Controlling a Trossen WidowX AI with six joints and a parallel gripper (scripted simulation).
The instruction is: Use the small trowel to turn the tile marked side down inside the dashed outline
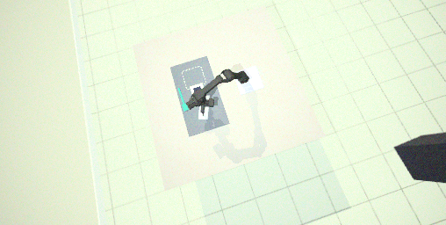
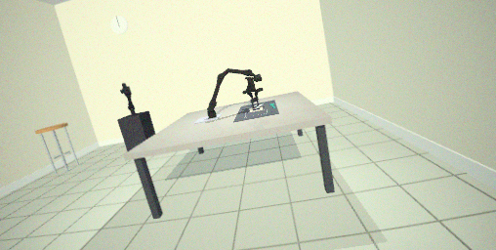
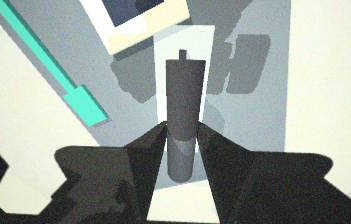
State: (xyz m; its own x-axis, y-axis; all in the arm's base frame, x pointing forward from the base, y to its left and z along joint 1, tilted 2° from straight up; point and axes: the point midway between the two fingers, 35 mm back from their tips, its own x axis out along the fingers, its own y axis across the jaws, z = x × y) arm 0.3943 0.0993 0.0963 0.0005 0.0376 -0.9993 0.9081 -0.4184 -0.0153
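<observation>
Right now my gripper tip is 10 mm short of the grey mat, 120 mm to the left of it and 80 mm above it. Round my gripper tip: teal trowel (140 mm ahead, 110 mm to the right, 60 mm below); then tile (150 mm to the right, 60 mm below).
</observation>
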